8 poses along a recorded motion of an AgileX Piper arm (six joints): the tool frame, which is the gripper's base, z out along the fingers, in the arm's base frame.
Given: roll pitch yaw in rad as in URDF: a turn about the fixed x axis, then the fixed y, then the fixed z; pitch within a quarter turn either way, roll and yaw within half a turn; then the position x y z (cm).
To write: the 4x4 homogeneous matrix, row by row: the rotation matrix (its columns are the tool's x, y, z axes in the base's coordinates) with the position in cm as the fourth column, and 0 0 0 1 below. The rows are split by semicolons. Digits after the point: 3 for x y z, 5 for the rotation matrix.
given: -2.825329 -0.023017 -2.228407 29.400 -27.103 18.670
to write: -0.61107 -0.75658 0.23279 29.400; -0.79125 0.57525 -0.20741 -27.103; 0.02301 -0.31094 -0.95015 18.670; 0 0 0 1
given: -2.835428 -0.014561 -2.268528 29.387 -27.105 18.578
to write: -0.64241 -0.73349 0.22205 29.387; -0.76622 0.60924 -0.20429 -27.105; 0.01456 -0.30137 -0.95340 18.578; 0 0 0 1
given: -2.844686 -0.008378 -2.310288 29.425 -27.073 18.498
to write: -0.67389 -0.70814 0.21075 29.425; -0.73879 0.64262 -0.20308 -27.073; 0.00838 -0.29255 -0.95621 18.498; 0 0 0 1
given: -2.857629 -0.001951 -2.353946 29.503 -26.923 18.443
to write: -0.70551 -0.68070 0.19723 29.503; -0.70869 0.67687 -0.19899 -26.923; 0.00195 -0.28016 -0.95995 18.443; 0 0 0 1
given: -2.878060 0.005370 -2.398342 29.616 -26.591 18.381
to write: -0.73626 -0.65229 0.18009 29.616; -0.67668 0.71180 -0.18829 -26.591; -0.00537 -0.26049 -0.96546 18.381; 0 0 0 1
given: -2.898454 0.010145 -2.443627 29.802 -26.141 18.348
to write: -0.76611 -0.62189 0.16226 29.802; -0.64263 0.74519 -0.17812 -26.141; -0.01014 -0.24074 -0.97054 18.348; 0 0 0 1
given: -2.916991 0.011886 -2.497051 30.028 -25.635 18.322
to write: -0.79932 -0.58362 0.14308 30.028; -0.60079 0.78089 -0.17107 -25.635; -0.01189 -0.22270 -0.97481 18.322; 0 0 0 1
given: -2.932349 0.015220 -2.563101 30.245 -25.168 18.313
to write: -0.83719 -0.53219 0.12604 30.245; -0.54670 0.82075 -0.16578 -25.168; -0.01522 -0.20770 -0.97808 18.313; 0 0 0 1
